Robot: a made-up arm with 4 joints.
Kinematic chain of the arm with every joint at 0, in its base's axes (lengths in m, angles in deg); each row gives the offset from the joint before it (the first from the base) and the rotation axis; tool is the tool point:
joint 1: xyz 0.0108 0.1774 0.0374 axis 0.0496 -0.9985 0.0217
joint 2: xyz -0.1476 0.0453 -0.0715 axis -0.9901 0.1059 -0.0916
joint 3: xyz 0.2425 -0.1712 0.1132 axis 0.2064 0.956 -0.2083
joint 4: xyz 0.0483 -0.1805 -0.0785 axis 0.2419 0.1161 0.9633
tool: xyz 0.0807 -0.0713 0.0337
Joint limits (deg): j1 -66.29..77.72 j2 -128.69..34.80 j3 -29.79..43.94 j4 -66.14..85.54
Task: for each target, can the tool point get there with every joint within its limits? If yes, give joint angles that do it. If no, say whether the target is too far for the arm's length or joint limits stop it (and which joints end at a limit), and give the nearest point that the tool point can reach.
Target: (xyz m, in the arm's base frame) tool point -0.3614 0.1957 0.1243
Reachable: no: joint limits stop it (at a limit: joint 1, joint 2, joint 3, joint 4) | nearest point -0.2194 -0.0962 0.2231 | short by 0.339 m
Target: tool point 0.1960 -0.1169 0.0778
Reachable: yes | joints 25.76 11.50 27.63 55.03
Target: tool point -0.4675 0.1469 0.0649
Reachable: no: joint limits stop it (at a limit: joint 1, joint 3, joint 4) | nearest point -0.3512 0.0813 -0.2492 | short by 0.341 m
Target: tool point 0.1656 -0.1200 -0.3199
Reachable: yes | joints -8.58 -58.22 -20.55 -52.53
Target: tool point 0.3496 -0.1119 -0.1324
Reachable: yes | joints 32.97 -45.15 14.03 -30.66
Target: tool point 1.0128 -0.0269 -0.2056
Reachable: no: too far | nearest point 0.5196 0.0949 -0.0867 | short by 0.522 m
